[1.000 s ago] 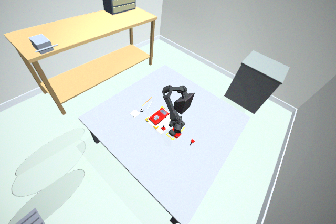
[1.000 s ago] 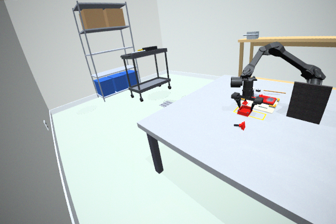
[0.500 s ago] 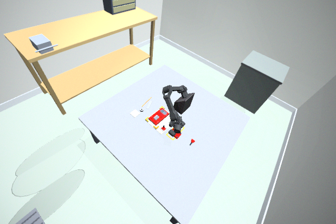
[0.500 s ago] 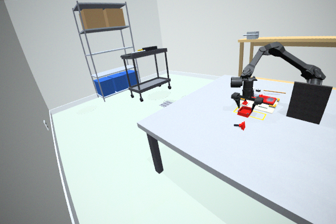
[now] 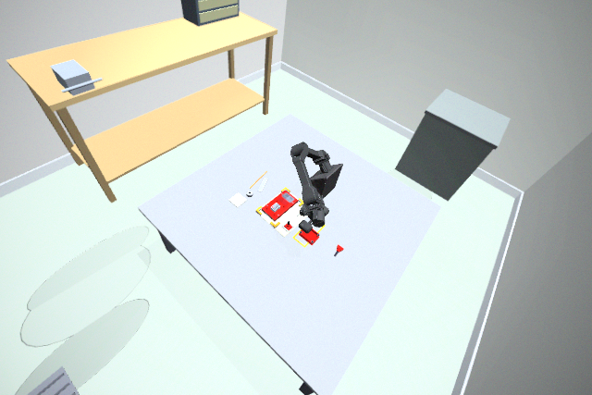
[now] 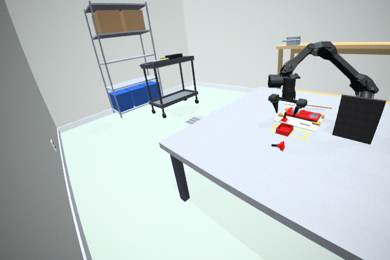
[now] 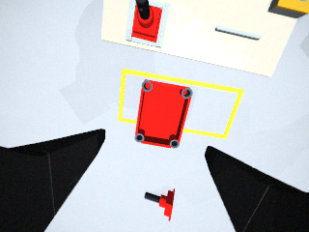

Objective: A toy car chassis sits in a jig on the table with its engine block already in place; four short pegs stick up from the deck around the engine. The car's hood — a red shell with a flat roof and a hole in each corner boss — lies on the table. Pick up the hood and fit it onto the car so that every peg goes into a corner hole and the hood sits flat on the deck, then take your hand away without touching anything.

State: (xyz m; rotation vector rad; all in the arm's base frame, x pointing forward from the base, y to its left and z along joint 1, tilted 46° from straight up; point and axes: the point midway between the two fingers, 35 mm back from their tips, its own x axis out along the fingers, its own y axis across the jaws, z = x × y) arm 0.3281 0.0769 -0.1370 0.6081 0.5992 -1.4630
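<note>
Now: the red hood 90 mm below my gripper tip and 10 mm behind it. Also, from my gripper tip: wheel 430 mm to the right, 90 mm below, 30 mm ahead; then grey engine block 240 mm to the right, 80 mm below; then grey holder 120 mm to the right, 70 mm below, 40 mm ahead.
</note>
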